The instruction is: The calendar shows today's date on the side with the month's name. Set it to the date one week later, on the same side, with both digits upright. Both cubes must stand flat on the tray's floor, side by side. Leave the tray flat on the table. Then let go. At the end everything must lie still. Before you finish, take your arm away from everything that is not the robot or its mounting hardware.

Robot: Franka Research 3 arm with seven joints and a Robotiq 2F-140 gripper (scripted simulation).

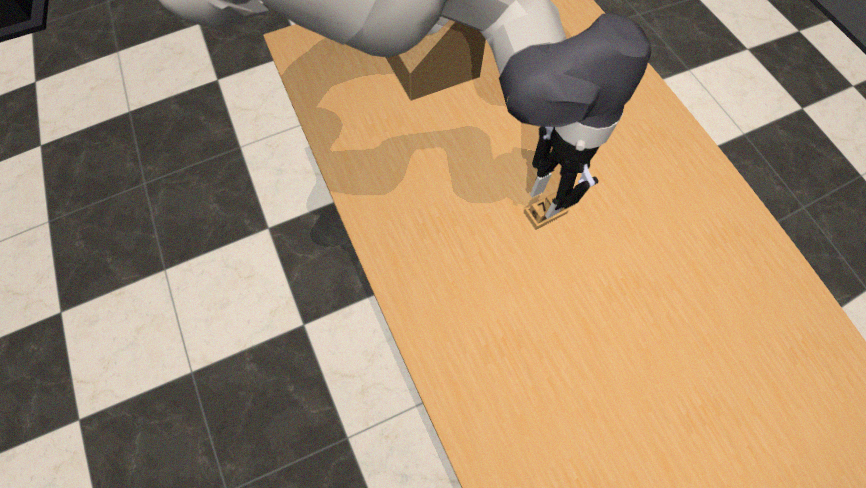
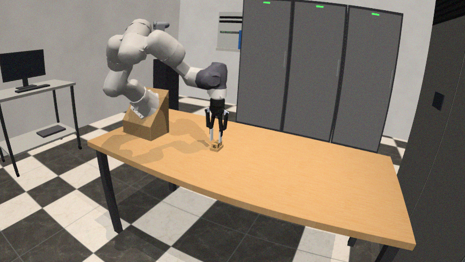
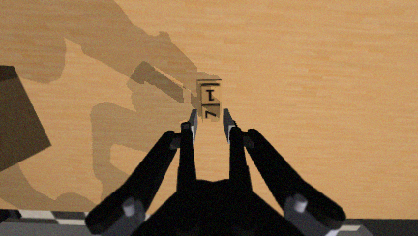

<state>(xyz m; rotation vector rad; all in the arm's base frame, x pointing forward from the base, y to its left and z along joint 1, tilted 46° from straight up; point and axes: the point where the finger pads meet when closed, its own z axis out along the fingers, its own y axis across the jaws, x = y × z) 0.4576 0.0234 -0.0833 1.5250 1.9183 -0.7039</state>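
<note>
The wooden tray lies 2 cm to the left of my hand and 7 cm below it.
</note>
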